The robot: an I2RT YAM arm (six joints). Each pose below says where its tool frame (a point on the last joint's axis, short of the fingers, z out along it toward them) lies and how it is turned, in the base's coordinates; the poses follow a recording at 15 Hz.
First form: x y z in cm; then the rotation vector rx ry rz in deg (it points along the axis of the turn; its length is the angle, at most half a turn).
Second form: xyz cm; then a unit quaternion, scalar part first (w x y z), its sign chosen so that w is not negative. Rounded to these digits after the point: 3 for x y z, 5 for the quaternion.
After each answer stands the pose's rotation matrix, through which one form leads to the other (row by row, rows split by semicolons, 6 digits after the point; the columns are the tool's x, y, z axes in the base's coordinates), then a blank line. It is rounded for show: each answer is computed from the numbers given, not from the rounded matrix.
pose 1, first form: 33.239, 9.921, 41.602, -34.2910, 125.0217, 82.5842
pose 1, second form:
33.239, 9.921, 41.602, 0.22742, -0.21724, 0.79205, 0.52320
-0.802165 -0.582114 0.132942; -0.106162 0.358139 0.927613; -0.587588 0.729986 -0.349085

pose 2, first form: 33.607, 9.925, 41.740, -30.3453, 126.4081, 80.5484
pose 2, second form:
33.607, 9.925, 41.740, 0.23403, -0.19291, 0.80361, 0.51207
-0.816027 -0.549739 0.178570; -0.070377 0.401135 0.913311; -0.573713 0.732720 -0.366026

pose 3, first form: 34.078, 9.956, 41.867, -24.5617, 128.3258, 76.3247
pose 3, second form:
34.078, 9.956, 41.867, 0.24772, -0.15726, 0.82164, 0.48869
-0.827809 -0.500538 0.253363; -0.016313 0.472905 0.880962; -0.560772 0.725136 -0.399641

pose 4, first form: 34.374, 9.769, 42.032, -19.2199, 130.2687, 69.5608
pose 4, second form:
34.374, 9.769, 42.032, 0.26789, -0.12434, 0.84277, 0.45002
-0.825552 -0.450692 0.339619; 0.031525 0.564041 0.825145; -0.563445 0.691906 -0.451437

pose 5, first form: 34.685, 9.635, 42.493, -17.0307, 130.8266, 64.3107
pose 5, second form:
34.685, 9.635, 42.493, 0.28594, -0.11119, 0.85415, 0.41988
-0.811753 -0.430067 0.395094; 0.050168 0.622677 0.780869; -0.581842 0.653693 -0.483885

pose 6, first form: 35.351, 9.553, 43.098, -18.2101, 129.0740, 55.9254
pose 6, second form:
35.351, 9.553, 43.098, 0.32687, -0.12133, 0.86000, 0.37262
-0.756876 -0.452281 0.471786; 0.034906 0.692866 0.720221; -0.652626 0.561586 -0.508626

